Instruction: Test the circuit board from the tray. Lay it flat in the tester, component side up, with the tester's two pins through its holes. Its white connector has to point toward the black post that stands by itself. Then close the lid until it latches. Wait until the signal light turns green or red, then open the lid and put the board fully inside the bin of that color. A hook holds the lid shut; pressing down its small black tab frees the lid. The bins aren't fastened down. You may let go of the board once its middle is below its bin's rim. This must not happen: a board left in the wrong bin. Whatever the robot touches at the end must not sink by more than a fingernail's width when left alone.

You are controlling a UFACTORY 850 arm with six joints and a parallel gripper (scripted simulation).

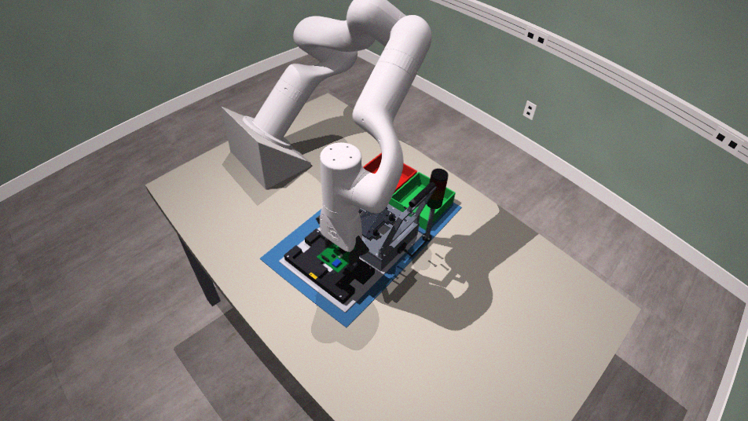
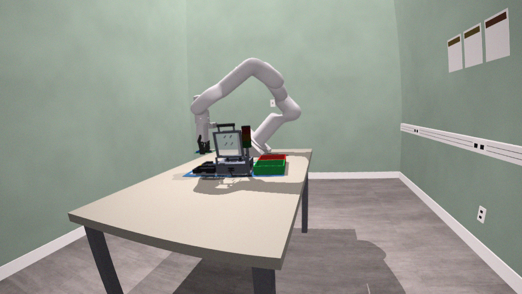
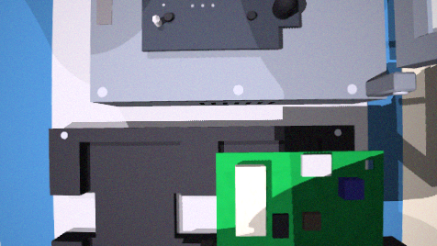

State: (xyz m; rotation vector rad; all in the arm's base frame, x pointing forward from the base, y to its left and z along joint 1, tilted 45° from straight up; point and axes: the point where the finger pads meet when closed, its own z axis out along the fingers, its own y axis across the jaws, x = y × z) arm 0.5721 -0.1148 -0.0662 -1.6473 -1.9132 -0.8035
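My hand is 210 mm to the right of the black latch part, 140 mm past it and 30 mm above it. Round my hand: green bin 370 mm to the left, 110 mm below, 50 mm behind; lid 180 mm to the left, 60 mm ahead, 60 mm above; green circuit board right at my hand.
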